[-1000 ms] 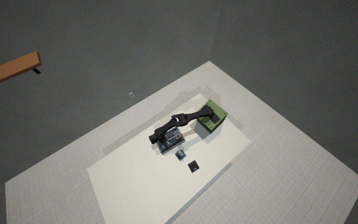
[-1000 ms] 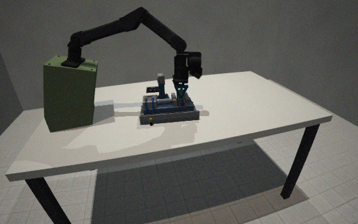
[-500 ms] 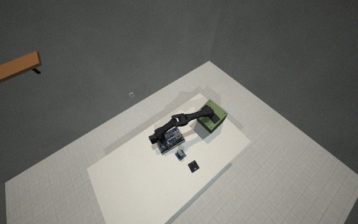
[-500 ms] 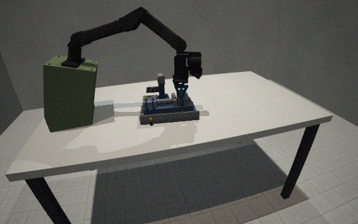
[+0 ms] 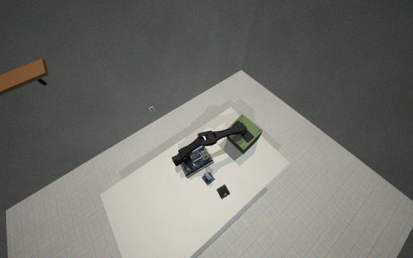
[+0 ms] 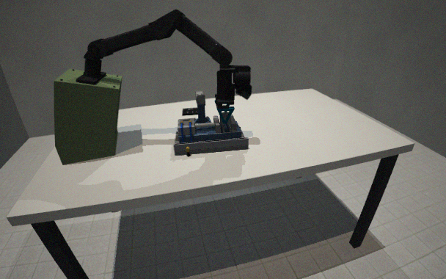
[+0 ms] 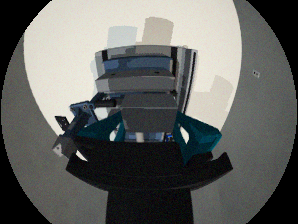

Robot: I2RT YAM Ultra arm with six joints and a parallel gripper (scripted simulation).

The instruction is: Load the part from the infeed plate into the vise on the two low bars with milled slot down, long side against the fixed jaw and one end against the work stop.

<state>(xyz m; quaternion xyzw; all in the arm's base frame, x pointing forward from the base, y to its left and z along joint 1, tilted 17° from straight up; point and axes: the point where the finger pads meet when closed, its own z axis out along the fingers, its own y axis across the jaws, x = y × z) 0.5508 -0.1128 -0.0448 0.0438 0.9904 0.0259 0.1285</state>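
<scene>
Right now the grey block part is 10 mm below my hand. Also, from my hand: cylinder rod (80 mm behind, 30 mm to the left, 30 mm below); air cylinder (160 mm behind, 30 mm to the left, 30 mm below); vise (70 mm below, 60 mm behind, 20 mm to the left).
</scene>
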